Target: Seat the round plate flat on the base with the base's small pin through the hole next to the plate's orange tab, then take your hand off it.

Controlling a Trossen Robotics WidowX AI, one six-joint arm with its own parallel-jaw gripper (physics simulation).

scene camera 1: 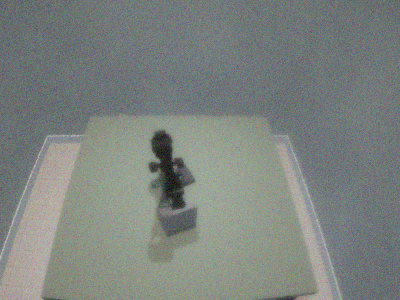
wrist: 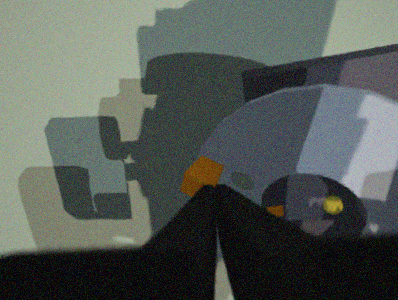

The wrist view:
my gripper: 213, 195
round plate: 337, 132
